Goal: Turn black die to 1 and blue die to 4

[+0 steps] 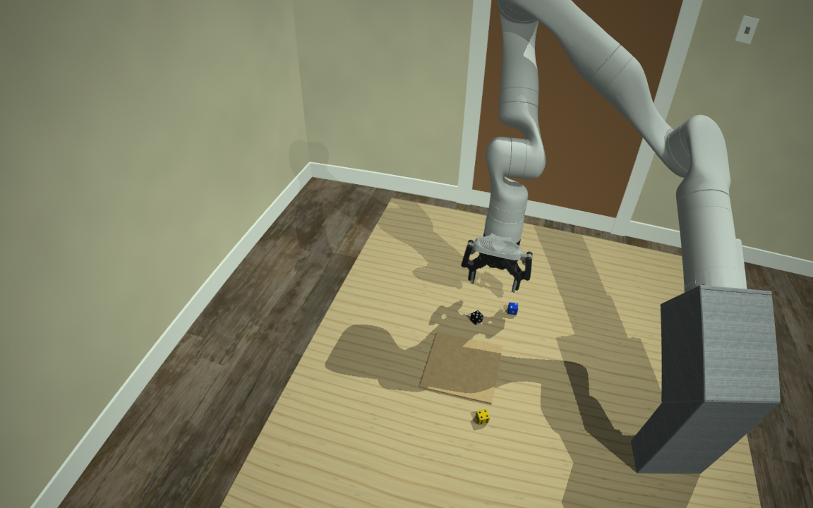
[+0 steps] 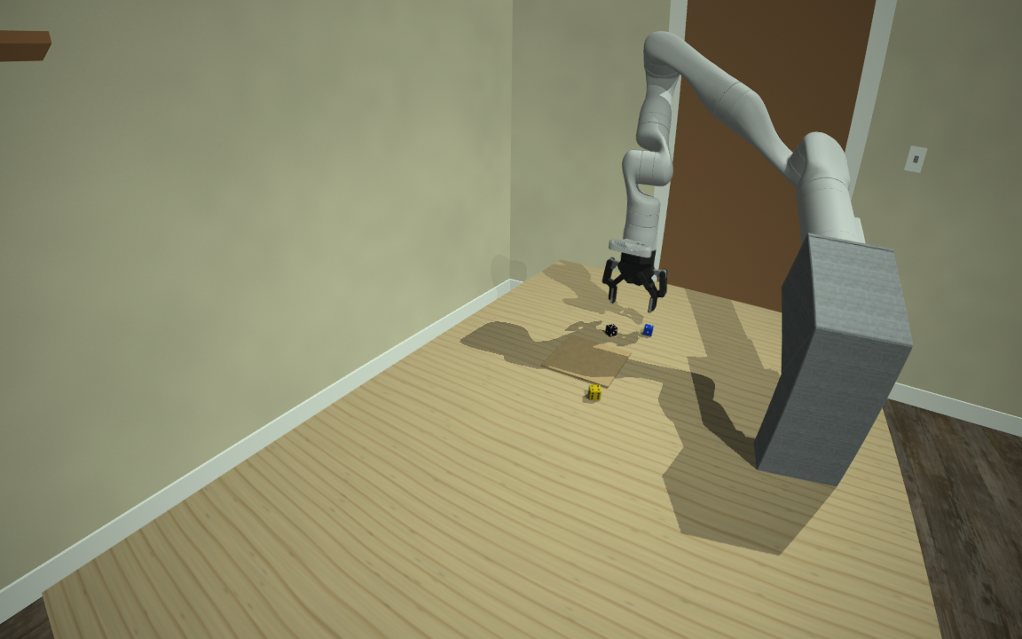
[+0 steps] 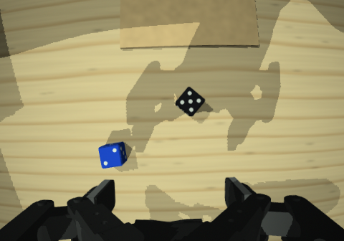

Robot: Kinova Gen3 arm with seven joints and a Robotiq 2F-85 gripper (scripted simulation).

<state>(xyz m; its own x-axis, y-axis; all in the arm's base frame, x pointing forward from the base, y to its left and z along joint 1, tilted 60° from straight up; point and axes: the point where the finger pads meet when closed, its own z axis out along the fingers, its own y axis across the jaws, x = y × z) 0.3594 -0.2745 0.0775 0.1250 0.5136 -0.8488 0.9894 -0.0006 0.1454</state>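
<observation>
Now: hand 70 mm to the right of the black die, 40 mm above it and 30 mm short of it. The rest, counted from my hand: yellow die (310 mm to the left, 40 mm below); tan mat (190 mm to the left, 50 mm below, 50 mm ahead); blue die (50 mm behind, 40 mm below, 30 mm to the left).
</observation>
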